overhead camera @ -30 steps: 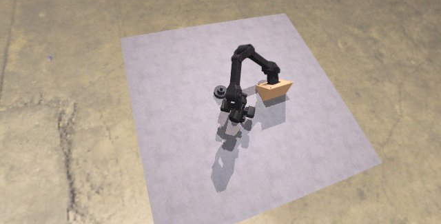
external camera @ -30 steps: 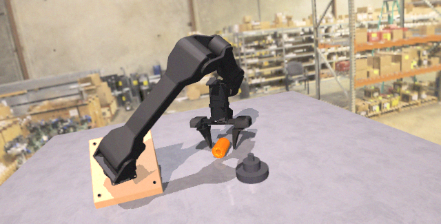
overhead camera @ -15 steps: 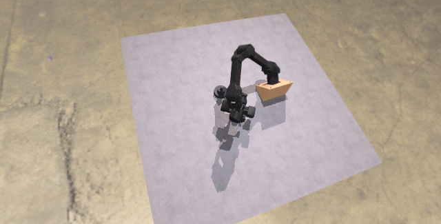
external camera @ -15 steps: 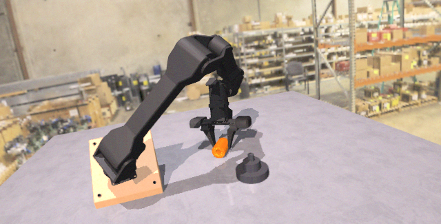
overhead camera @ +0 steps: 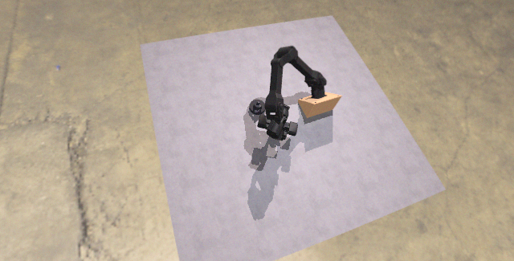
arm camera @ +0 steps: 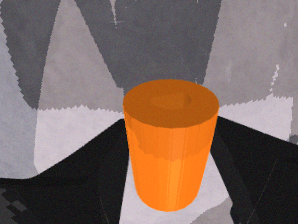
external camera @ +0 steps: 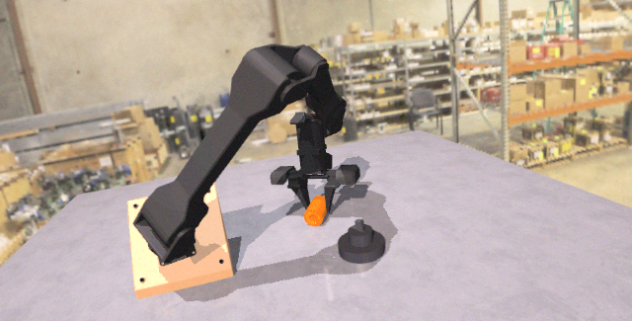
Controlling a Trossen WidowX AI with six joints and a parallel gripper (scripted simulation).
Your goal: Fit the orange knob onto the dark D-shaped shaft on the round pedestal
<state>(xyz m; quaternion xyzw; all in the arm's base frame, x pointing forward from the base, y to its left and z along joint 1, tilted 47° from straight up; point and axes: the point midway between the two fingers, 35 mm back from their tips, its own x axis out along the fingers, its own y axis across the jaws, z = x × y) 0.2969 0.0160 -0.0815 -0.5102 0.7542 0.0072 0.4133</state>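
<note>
My gripper tip is now 170 mm to the left of the pedestal, 20 mm below it and 20 mm short of it. The rest, counted from my gripper tip: orange knob (10 mm to the right, 10 mm behind, 10 mm above).
</note>
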